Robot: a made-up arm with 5 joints.
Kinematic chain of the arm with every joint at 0, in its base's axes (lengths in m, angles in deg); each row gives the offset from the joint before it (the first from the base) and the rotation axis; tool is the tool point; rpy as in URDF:
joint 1: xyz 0.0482 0 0.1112 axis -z
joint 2: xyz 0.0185 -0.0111 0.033 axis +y
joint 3: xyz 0.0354 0 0.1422 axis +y
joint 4: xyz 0.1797 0 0.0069 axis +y
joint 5: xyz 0.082 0.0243 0 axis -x
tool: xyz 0 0 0 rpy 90 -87.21 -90
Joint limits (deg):
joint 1: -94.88..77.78
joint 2: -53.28..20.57
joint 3: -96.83..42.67
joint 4: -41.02..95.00
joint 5: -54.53..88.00
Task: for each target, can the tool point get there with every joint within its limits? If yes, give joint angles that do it. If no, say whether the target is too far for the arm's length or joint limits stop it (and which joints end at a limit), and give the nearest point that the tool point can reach.
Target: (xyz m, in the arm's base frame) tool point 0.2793 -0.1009 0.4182
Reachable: yes | joints 26.58 -11.31 -11.33 -16.83 45.77
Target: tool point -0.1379 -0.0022 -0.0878
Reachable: no: joint limits stop it (at a limit: joint 1, joint 2, joint 3) | nearest point 0.0237 0.1323 0.0465 | short by 0.249 m
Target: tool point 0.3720 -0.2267 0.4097
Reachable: no: too far | nearest point 0.3240 -0.1931 0.3808 | short by 0.065 m
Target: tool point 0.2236 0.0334 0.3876
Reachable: yes | joints -6.55 -44.41 21.97 -8.44 28.30
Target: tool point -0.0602 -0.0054 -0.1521
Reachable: no: joint limits stop it (at a limit: joint 1, joint 2, joint 3) | nearest point 0.0230 0.1395 0.0407 | short by 0.255 m
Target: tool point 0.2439 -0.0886 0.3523
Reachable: yes | joints 27.89 -35.88 18.49 9.09 -24.71
